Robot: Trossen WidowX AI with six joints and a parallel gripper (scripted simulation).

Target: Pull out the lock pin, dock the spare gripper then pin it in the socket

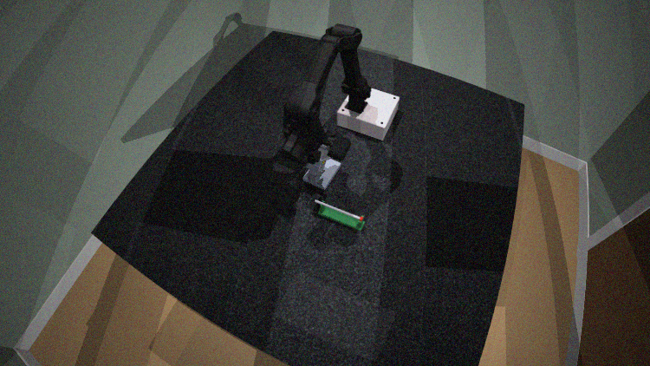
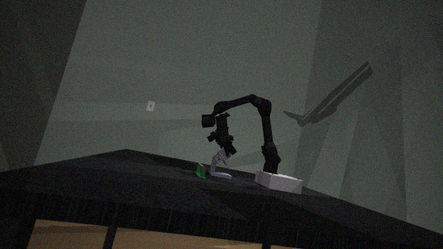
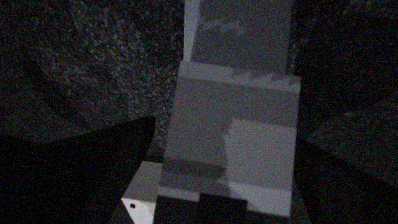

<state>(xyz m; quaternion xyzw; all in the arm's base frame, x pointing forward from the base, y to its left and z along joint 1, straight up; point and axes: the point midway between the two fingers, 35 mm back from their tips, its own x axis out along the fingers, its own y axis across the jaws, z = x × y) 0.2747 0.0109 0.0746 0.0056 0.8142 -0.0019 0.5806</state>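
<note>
The spare gripper is 1 cm ahead of my gripper tip and 1 cm above it. From my gripper tip the other things lie so: green pad 13 cm to the left, 13 cm ahead, 9 cm below; socket 6 cm below, 3 cm ahead.
</note>
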